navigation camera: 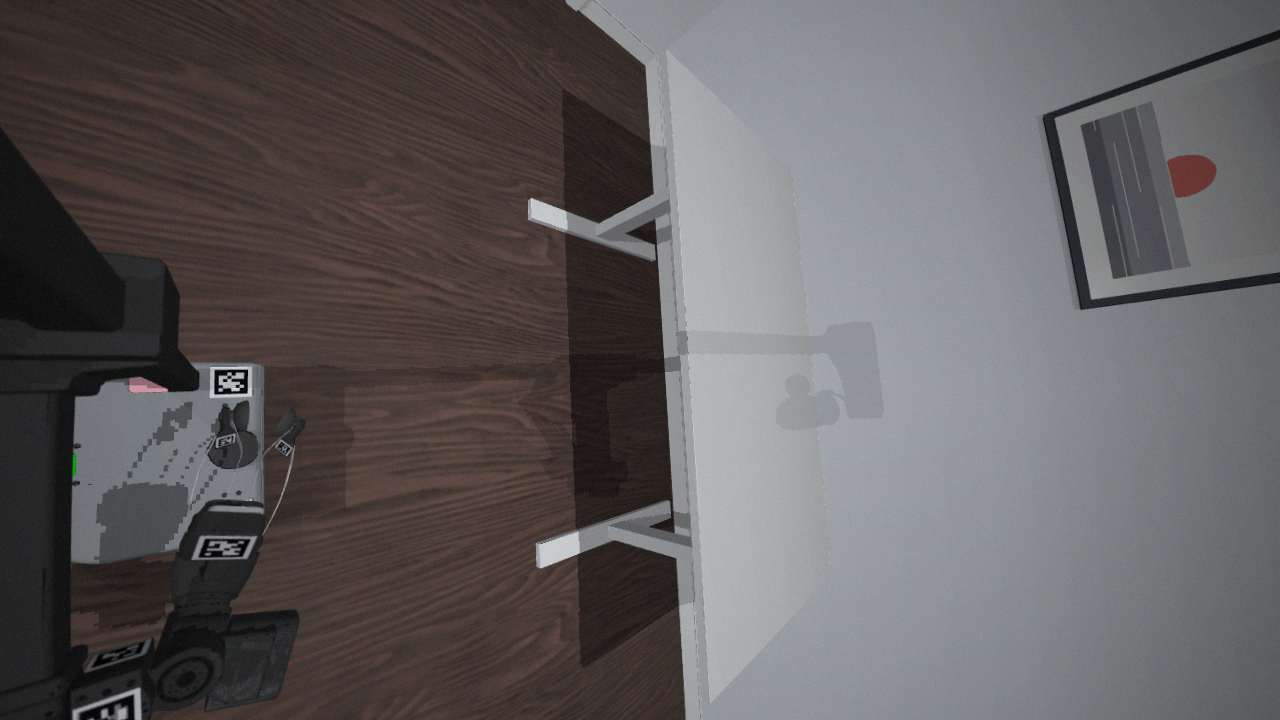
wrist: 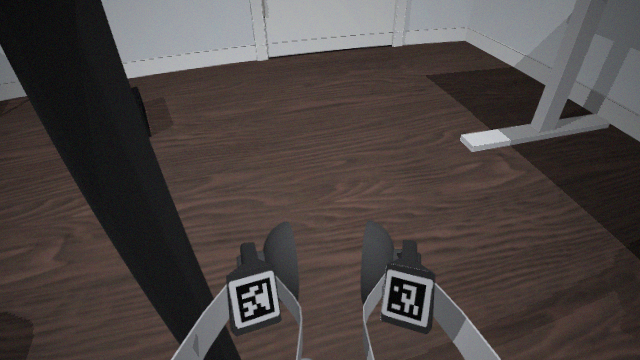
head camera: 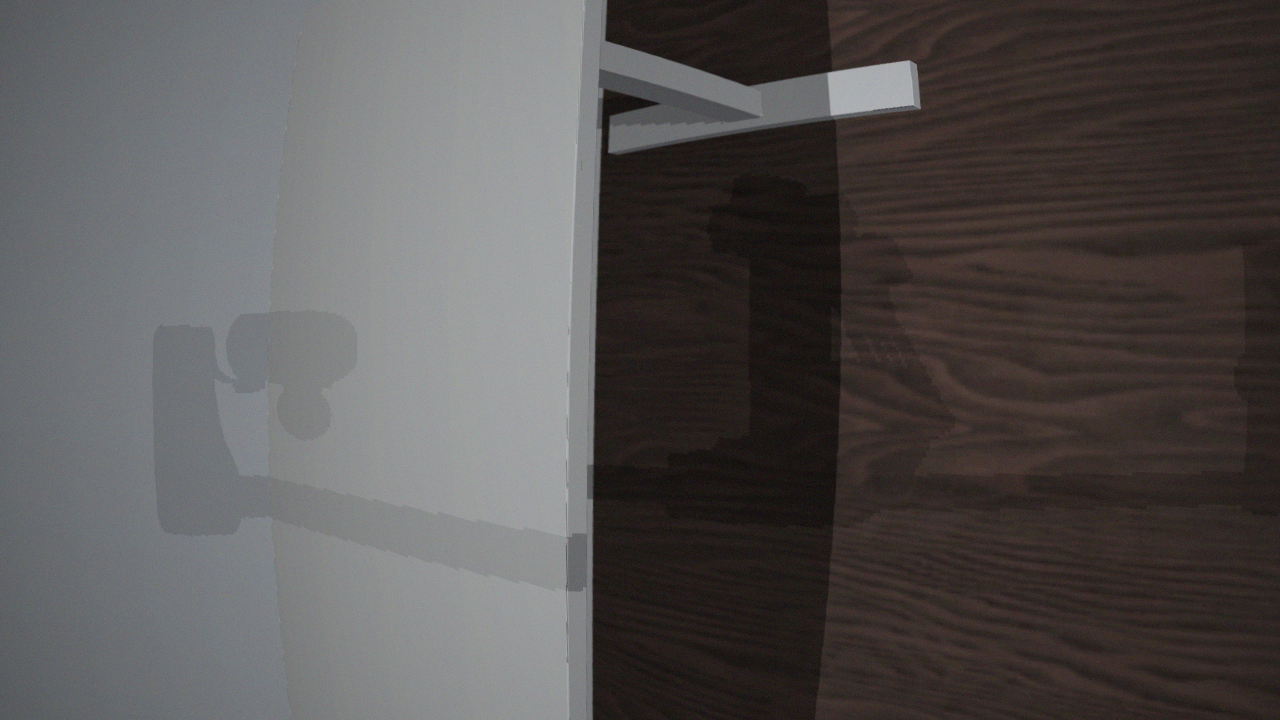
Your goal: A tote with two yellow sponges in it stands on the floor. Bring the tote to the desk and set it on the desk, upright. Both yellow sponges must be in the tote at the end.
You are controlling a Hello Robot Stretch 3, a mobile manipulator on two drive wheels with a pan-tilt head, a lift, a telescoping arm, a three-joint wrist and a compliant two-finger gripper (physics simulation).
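Where they show: gripper, fingertip midpoint: (navigation camera: 268,406) (wrist: 328,249); robot's base, link origin: (navigation camera: 233,445).
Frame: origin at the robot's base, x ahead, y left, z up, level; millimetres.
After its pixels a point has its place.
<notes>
The desk (head camera: 429,214) {z 721, x 972, y -191 mm} (navigation camera: 742,268) {z 721, x 1026, y 388 mm} has a pale top and light grey legs. In the head view its top fills the middle left, with robot shadows on it. In the navigation view it stands against the wall, across a stretch of floor from the robot. In the wrist view a desk leg (wrist: 560,80) {z 238, x 1091, y 736 mm} shows at the upper right. My gripper (navigation camera: 263,422) {z 534, x 40, y 69 mm} (wrist: 328,249) {z 534, x 40, y 69 mm} is open, with a gap between its two fingertips and nothing between them. In the navigation view it is over the edge of the robot's base, apart from the desk. The tote and the yellow sponges do not show in these views.
The robot's base (navigation camera: 134,420) {z 161, x -125, y 66 mm} is at the lower left of the navigation view. A dark mast (wrist: 100,150) {z 589, x -63, y 116 mm} crosses the left of the wrist view. A white door (wrist: 330,22) {z 173, x 618, y 1868 mm} is in the far wall. A framed picture (navigation camera: 1136,197) {z 1555, x 1506, y 437 mm} hangs above the desk. The floor (wrist: 325,150) {z 1, x 288, y 895 mm} is dark wood.
</notes>
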